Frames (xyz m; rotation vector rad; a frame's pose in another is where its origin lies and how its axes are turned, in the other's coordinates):
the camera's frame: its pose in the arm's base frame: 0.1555 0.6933 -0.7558 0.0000 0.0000 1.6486
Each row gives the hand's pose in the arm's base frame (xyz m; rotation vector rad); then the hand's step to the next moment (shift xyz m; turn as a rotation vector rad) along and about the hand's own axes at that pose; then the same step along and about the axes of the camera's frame.
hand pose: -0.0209 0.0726 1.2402 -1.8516 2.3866 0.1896
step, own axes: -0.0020 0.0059 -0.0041 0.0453 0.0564 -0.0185
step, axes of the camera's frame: 0.0031 0.0051 0.0045 -0.0272 0.0684 0.0123
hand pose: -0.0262 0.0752 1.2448 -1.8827 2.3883 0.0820
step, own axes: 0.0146 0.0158 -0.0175 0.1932 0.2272 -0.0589
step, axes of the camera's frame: -0.0107 0.0204 0.0155 -0.1183 0.2781 0.0327
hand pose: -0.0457 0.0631 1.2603 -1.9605 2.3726 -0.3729
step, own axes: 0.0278 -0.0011 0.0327 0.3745 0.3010 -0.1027
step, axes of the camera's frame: -0.0324 0.0010 -0.0281 -0.2656 0.4052 0.0815
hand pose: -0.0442 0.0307 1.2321 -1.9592 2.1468 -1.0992
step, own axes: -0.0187 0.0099 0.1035 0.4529 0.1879 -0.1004
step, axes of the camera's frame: -0.0356 -0.0413 -0.0905 -0.3370 0.3284 0.1706
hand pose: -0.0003 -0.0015 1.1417 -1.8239 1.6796 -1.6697
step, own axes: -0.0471 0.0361 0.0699 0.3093 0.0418 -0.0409
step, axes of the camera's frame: -0.0174 -0.0422 -0.0795 -0.2194 0.1504 0.1683
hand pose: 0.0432 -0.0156 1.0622 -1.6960 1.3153 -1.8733
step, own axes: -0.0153 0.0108 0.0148 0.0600 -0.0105 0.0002
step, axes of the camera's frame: -0.0020 -0.0135 -0.0196 -0.0370 0.0149 0.0460
